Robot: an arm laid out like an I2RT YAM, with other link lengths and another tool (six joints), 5 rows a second.
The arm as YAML. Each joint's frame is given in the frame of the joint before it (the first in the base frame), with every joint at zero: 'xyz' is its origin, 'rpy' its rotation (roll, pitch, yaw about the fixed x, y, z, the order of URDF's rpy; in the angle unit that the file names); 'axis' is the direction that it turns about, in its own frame. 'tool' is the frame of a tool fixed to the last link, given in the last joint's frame.
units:
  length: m
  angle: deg
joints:
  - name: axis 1
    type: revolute
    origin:
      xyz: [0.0, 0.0, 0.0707]
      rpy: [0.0, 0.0, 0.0]
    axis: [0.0, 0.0, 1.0]
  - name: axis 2
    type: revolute
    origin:
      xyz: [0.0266, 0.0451, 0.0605]
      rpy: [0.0, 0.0, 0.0]
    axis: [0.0, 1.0, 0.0]
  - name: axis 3
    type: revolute
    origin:
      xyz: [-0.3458, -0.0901, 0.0]
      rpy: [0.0, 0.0, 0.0]
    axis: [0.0, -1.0, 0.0]
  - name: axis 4
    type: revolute
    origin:
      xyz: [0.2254, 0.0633, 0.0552]
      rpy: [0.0, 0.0, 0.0]
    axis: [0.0, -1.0, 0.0]
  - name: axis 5
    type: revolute
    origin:
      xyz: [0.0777, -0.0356, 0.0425]
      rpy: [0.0, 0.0, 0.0]
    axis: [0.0, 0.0, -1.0]
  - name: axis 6
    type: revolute
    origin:
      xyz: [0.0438, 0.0, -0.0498]
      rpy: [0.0, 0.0, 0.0]
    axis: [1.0, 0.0, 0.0]
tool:
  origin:
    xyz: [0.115, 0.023, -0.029]
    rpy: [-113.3, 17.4, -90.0]
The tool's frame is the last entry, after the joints.
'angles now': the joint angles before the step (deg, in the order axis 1, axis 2, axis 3, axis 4, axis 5, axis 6). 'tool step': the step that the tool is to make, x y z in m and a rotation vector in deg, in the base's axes. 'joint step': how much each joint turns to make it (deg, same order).
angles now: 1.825 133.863 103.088 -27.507 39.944 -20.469
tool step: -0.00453 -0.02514 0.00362 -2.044 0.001 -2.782
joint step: -2.054 0.000 0.000 0.373 2.120 -0.612
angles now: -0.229 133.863 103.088 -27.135 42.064 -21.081
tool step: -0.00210 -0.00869 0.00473 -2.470 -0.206 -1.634
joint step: -0.263 -0.001 -0.002 0.373 2.819 -0.219
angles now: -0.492 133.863 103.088 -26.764 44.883 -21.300
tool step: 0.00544 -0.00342 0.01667 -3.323 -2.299 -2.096
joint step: 0.503 0.000 1.991 -0.044 4.196 0.502
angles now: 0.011 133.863 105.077 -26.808 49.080 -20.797
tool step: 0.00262 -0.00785 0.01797 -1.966 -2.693 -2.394
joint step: -0.284 -0.502 1.771 -0.285 2.820 0.919
